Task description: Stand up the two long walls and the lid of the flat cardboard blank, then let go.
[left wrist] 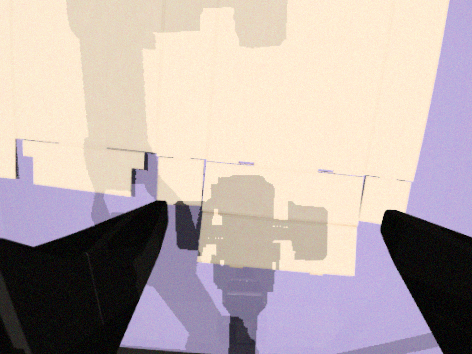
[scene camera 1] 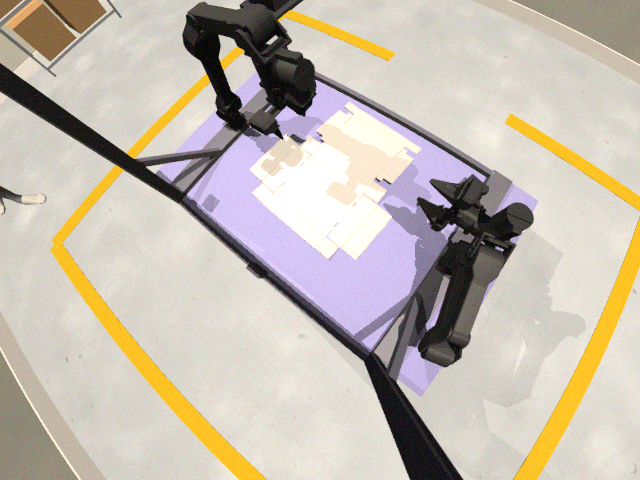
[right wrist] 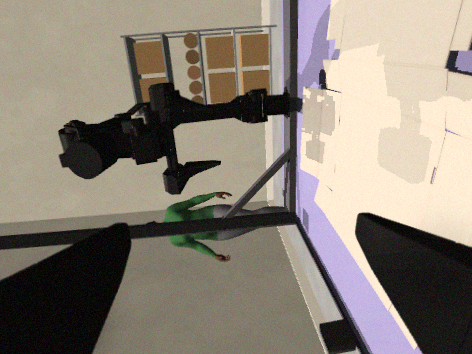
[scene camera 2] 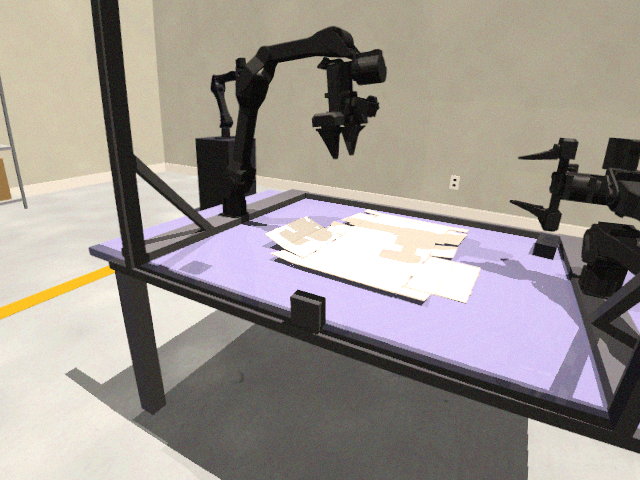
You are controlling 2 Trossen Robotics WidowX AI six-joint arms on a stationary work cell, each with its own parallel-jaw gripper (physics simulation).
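Frame: origin at the left arm's base, x down, y back, z left, level; metres.
Where they show: left gripper, fingertip midpoint: (left wrist: 275,216) (scene camera 1: 292,127) (right wrist: 218,137) (scene camera 2: 343,157); right gripper, fingertip midpoint: (scene camera 1: 423,189) (right wrist: 244,228) (scene camera 2: 513,179); left arm's base at its link origin: (scene camera 1: 236,123) (right wrist: 287,104) (scene camera 2: 234,214); right arm's base at its link origin: (scene camera 1: 448,266) (scene camera 2: 598,291).
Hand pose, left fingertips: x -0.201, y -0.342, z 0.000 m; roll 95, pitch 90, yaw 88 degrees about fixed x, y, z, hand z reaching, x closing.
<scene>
Each offset is from my left fingertips to the centre of the thing. "*": to the spot under its first point. Level surfaces: height alone.
The cream cardboard blank {* dx +0.219, dy -0.051, dz +0.029 m} (scene camera 1: 320,170) (scene camera 2: 372,248) (left wrist: 280,100) (right wrist: 360,130) lies spread out on the purple table top, its large panels about flat. In scene camera 2 a small end flap {* dx +0.202, dy +0.094, dz -0.049 m} (scene camera 2: 297,235) at the blank's left is tilted slightly up, and the near long edge stands a little off the table. My left gripper (scene camera 1: 293,125) (scene camera 2: 343,155) (left wrist: 275,216) is open and empty, pointing down above the blank's left end. My right gripper (scene camera 1: 425,190) (scene camera 2: 515,179) (right wrist: 244,228) is open and empty, held level above the table beyond the blank's right side. Which panel is the lid is hard to tell.
The purple table {dx +0.220 m} (scene camera 1: 299,279) (scene camera 2: 232,273) has dark rails and diagonal braces around it. A black block {dx +0.189, dy -0.116, dz -0.368 m} (scene camera 1: 256,269) (scene camera 2: 307,312) (right wrist: 337,335) sits on the near rail. A person in green (right wrist: 190,204) and a shelf rack (right wrist: 166,55) are in the background.
</scene>
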